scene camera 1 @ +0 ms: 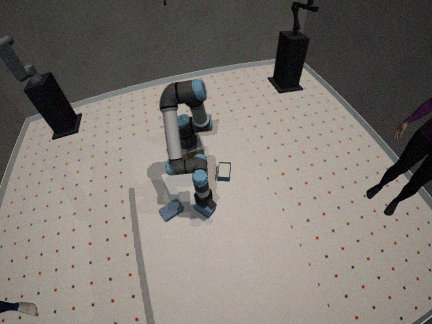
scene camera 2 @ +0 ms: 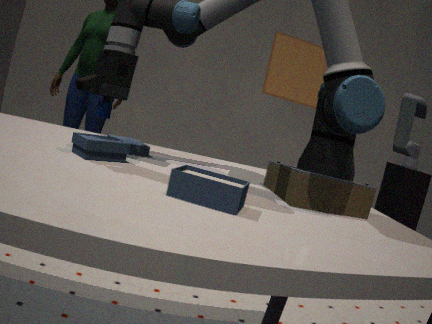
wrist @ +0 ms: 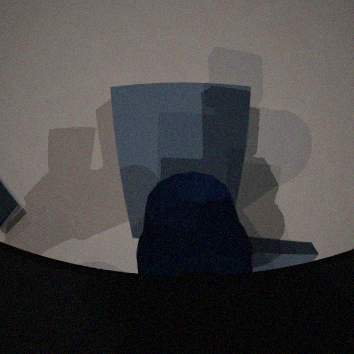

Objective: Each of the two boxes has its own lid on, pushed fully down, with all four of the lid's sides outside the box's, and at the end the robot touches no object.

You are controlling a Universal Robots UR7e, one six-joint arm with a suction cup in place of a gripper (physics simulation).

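Places are measured from the arm's base along level axes (x back, y right, z up), in centimetres.
Where they show: end effector, tool point: (scene camera 2: 102, 116) (wrist: 189, 211); arm's base, origin of the base link: (scene camera 1: 187, 141) (scene camera 2: 325, 174).
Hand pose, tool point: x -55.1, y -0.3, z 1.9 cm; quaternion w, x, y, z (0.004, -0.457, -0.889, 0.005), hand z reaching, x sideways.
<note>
Each offset is from my tool point to the top centre of the thing.
A blue box (scene camera 1: 210, 214) (scene camera 2: 99, 154) has a blue lid @[dz -4.8, dx +0.8, dy +0.4 cm] (scene camera 2: 100, 143) (wrist: 140, 130) on top. The lid's rim stands out past the walls, and a band of box shows below it; whether it is fully down I cannot tell. My suction gripper (scene camera 1: 204, 201) (scene camera 2: 104, 108) (wrist: 192, 220) is off and hangs above this lid, apart from it, holding nothing. A second blue lid @[dz -6.6, dx +5.5, dy +21.8 cm] (scene camera 1: 171, 210) (scene camera 2: 136, 145) (wrist: 287, 260) lies beside the lidded box, partly hidden in the second scene view. A second box @[dz -4.5, dx +24.3, dy -19.3 cm] (scene camera 1: 224, 171) (scene camera 2: 206, 192) stands without a lid, with something pale inside.
The arm's brown base block (scene camera 1: 194, 152) (scene camera 2: 320, 192) stands behind the open box. The tabletop's front edge (scene camera 2: 215, 265) shows in the second scene view. Black pedestals (scene camera 1: 54, 105) (scene camera 1: 290, 62) with other arms stand farther off, and people stand around.
</note>
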